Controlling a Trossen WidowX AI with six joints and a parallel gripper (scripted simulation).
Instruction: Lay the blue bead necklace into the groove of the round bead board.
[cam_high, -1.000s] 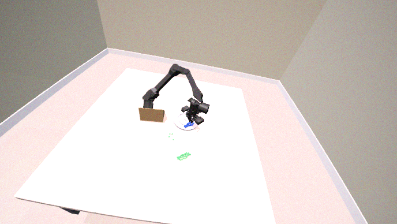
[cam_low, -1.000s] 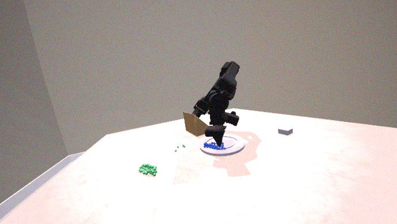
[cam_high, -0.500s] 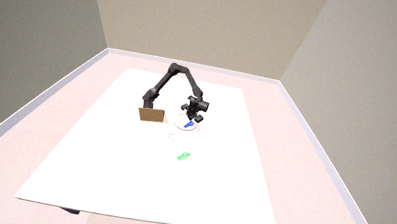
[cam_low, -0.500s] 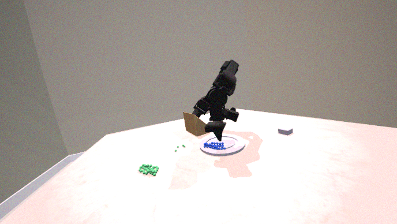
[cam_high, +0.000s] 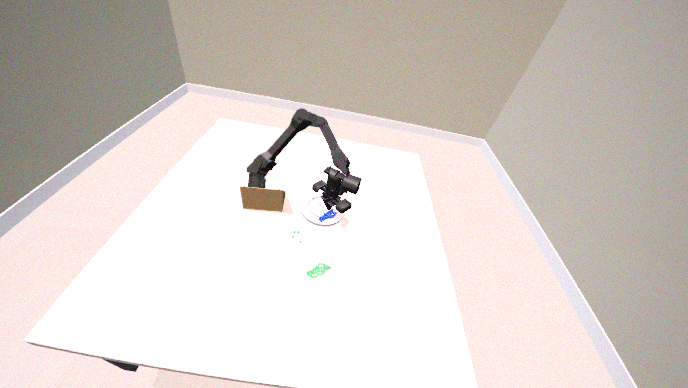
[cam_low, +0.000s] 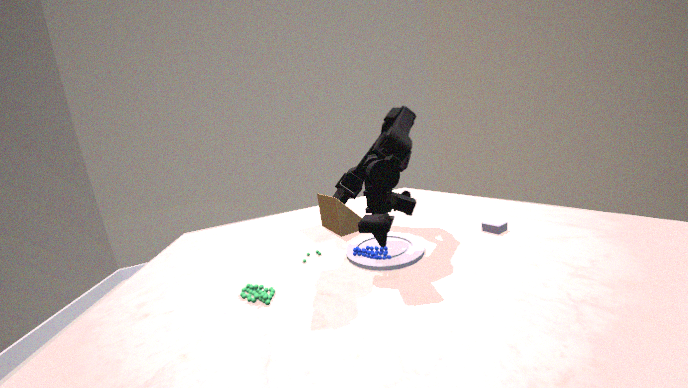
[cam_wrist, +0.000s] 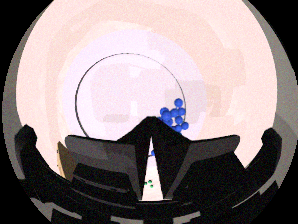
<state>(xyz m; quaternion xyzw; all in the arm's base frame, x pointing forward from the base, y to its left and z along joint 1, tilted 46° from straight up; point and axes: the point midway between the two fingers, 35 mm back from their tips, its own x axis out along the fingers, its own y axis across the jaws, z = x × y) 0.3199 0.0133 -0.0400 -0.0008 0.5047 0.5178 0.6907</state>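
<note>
My gripper tip is now 30 mm past the round white bead board, 20 mm to the right of it and 10 mm above it. Round my gripper tip: small grey block (80 mm ahead, 310 mm to the left, 10 mm below).
</note>
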